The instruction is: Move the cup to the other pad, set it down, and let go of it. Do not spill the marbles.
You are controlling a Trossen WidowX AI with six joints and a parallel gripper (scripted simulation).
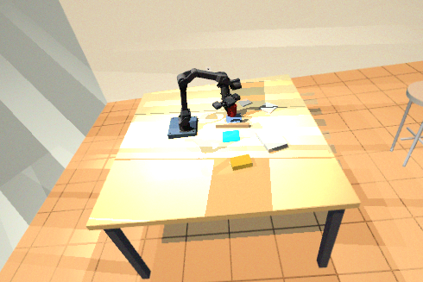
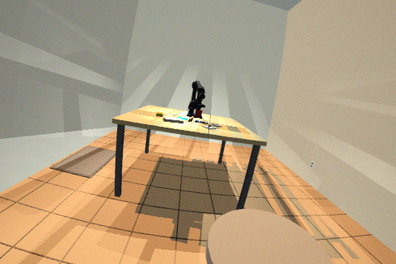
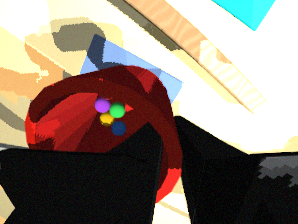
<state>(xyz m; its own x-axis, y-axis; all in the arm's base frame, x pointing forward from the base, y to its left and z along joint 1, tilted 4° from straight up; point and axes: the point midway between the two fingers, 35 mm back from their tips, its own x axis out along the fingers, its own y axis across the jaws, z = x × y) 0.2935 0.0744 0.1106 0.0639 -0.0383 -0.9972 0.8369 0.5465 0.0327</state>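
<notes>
The bright cyan pad is 10 mm ahead of my gripper tip, 150 mm to the right of it and 100 mm below it. Round my gripper tip: pale blue pad 30 mm ahead, 40 mm to the left, 100 mm below; wooden stick 20 mm ahead, 50 mm to the right, 90 mm below; red cup 30 mm ahead, 20 mm to the left.
</notes>
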